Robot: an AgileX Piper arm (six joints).
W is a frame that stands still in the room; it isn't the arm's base.
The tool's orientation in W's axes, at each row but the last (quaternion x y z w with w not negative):
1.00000, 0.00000, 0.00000, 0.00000
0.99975, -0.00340, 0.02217, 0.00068
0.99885, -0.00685, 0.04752, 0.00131
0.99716, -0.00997, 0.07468, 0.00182
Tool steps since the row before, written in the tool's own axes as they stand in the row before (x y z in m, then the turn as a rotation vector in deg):
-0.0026, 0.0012, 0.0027, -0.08, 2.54, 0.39
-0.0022, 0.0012, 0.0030, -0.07, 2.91, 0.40
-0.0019, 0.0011, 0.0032, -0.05, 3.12, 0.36
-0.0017, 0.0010, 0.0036, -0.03, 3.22, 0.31
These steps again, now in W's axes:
-0.0026, -0.0012, -0.0027, -0.08, -2.54, -0.39
-0.0021, -0.0012, -0.0031, -0.07, -2.91, -0.40
-0.0016, -0.0011, -0.0034, -0.06, -3.12, -0.36
-0.0012, -0.0010, -0.0038, -0.05, -3.22, -0.30

